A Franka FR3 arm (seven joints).
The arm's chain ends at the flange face. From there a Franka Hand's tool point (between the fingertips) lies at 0.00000 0.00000 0.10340 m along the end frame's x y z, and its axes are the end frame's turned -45 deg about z.
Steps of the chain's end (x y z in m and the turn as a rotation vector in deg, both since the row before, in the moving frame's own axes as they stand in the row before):
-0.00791 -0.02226 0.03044 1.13 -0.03 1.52
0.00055 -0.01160 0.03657 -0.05 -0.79 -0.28
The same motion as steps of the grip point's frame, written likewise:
0.01157 -0.02279 0.03042 0.82 0.78 1.52
0.00752 -0.00876 0.03656 0.52 -0.59 -0.28

